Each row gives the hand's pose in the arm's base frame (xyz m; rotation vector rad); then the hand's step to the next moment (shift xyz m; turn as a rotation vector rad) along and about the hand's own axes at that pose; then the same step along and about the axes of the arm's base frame.
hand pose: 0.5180 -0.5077 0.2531 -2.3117 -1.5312 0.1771
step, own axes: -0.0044 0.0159 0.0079 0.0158 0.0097 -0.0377
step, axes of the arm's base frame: 0.0096 -0.0077 -0.0135 0.0260 0.0024 0.0329
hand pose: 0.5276 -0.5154 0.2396 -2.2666 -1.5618 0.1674
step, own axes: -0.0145 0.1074 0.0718 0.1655 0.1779 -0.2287
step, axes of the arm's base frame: 0.0663 -0.0292 -0.1079 0.2881 0.0420 0.1631
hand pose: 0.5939 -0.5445 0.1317 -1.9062 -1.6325 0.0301
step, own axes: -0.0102 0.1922 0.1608 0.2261 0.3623 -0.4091
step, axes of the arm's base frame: 0.1034 0.0525 -0.2224 0.5379 0.0103 0.2456
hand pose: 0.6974 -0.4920 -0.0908 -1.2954 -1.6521 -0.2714
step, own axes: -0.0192 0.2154 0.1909 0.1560 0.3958 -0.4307
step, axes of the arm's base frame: 0.0744 0.2045 -0.1894 0.5742 -0.0339 0.1888
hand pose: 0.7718 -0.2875 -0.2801 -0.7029 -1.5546 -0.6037
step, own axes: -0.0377 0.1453 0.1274 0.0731 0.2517 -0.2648
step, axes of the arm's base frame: 0.0230 0.1881 -0.0535 0.3603 -0.0172 0.0932
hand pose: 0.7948 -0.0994 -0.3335 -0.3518 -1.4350 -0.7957
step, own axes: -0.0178 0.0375 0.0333 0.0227 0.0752 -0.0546
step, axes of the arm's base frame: 0.0015 0.0531 -0.0034 0.0895 0.0107 0.0321
